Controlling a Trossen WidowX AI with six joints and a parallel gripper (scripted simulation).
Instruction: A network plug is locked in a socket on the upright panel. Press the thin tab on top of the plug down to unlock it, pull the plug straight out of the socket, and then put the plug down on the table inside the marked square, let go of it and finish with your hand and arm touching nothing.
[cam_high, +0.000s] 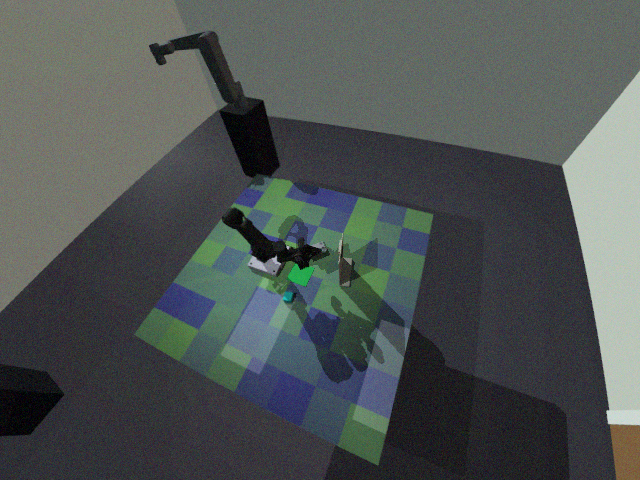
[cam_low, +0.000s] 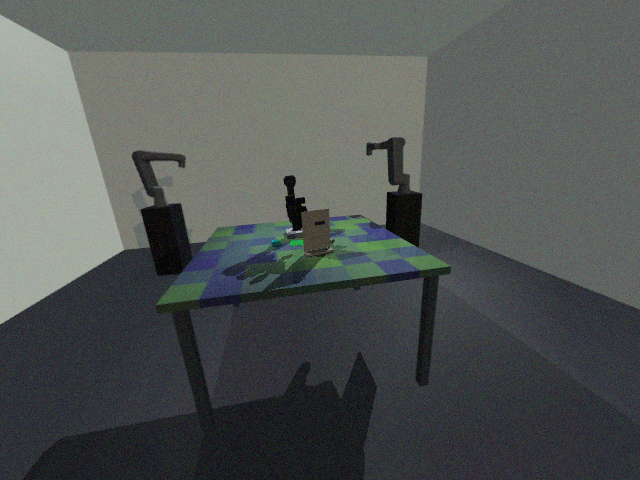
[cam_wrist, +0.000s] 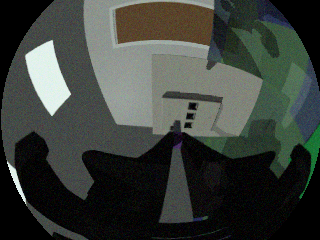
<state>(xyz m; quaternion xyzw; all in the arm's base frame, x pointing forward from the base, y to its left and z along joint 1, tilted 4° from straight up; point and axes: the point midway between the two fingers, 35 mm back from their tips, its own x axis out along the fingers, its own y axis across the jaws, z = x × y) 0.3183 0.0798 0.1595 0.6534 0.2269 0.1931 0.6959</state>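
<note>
Now: gripper tip 20 cm above the bright green marked square, 11 cm past it and 8 cm to the left of it. From my gripper tip the other things lie so: flat grey block 20 cm below, 10 cm to the left, 10 cm behind; then upright panel 10 cm below, 9 cm ahead, 5 cm to the left; then network plug right at my gripper tip.
</note>
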